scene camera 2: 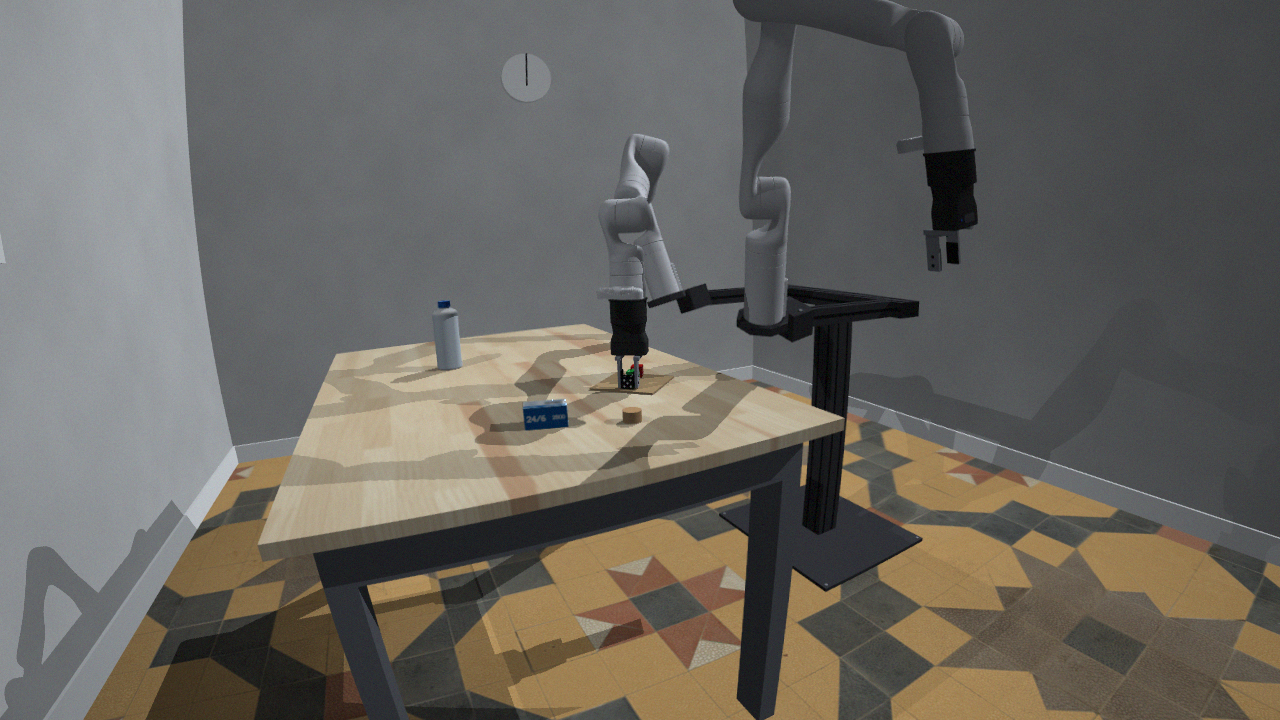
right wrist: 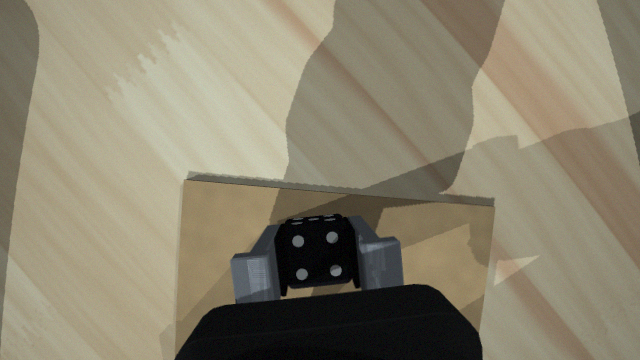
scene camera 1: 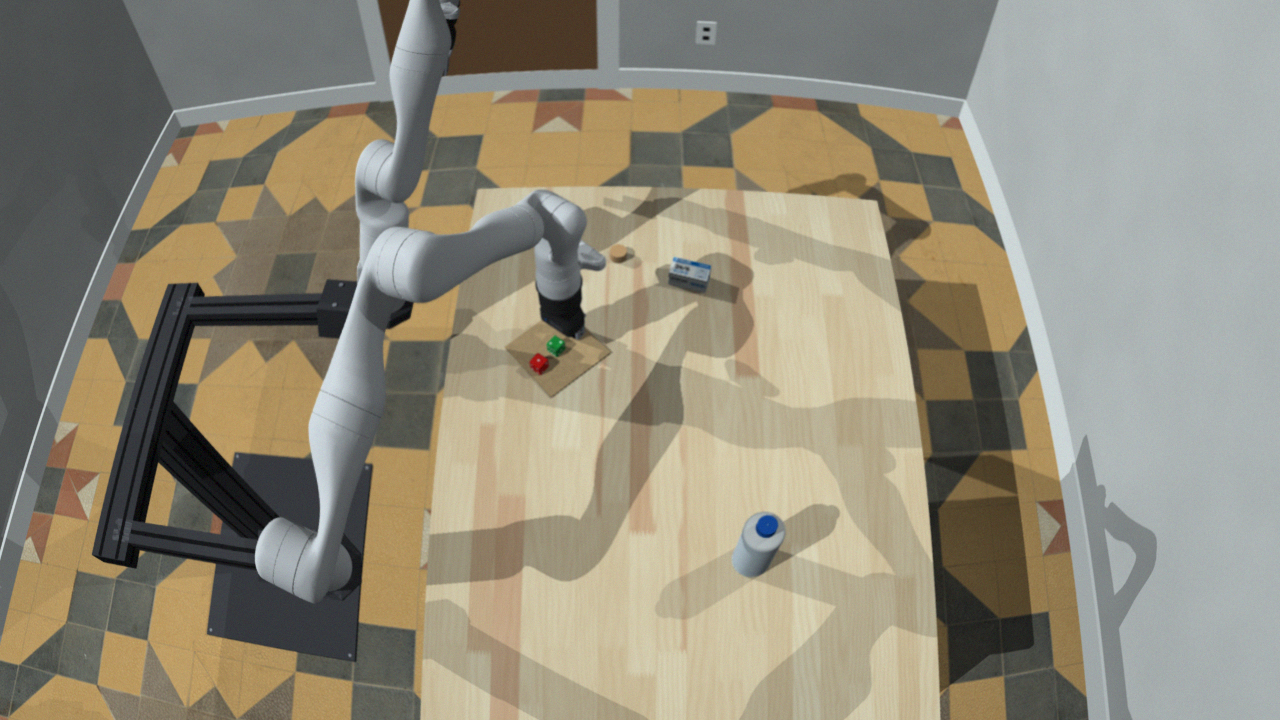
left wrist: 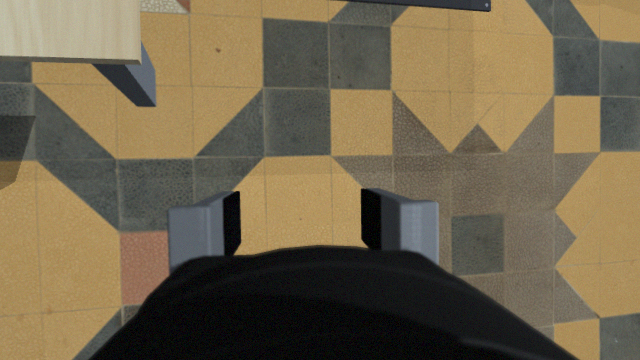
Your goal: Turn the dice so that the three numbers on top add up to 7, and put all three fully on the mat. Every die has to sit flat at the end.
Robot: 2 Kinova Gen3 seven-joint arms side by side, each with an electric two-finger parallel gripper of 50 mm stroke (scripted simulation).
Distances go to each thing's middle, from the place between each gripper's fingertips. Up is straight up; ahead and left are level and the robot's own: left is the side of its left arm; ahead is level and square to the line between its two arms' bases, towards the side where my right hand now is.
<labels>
The black die (right wrist: 316,250) is 10 mm below my right hand (scene camera 2: 628,386). From my right hand the other things lie so: staples box (scene camera 2: 546,414): 210 mm ahead, 140 mm to the left; brown square mat (scene camera 1: 579,356): 30 mm behind, 40 mm to the right, 20 mm below; white bottle (scene camera 1: 759,542): 340 mm ahead, 420 mm to the right, 60 mm above.
Now: the black die 48 cm to the right of my left hand (scene camera 2: 944,266), 36 cm ahead of it and 27 cm below it. The rest, counted from my left hand: staples box 56 cm ahead, 34 cm to the right, 26 cm below; then brown square mat 52 cm to the right, 33 cm ahead, 28 cm below; then white bottle 90 cm to the right, 69 cm ahead, 20 cm below.
</labels>
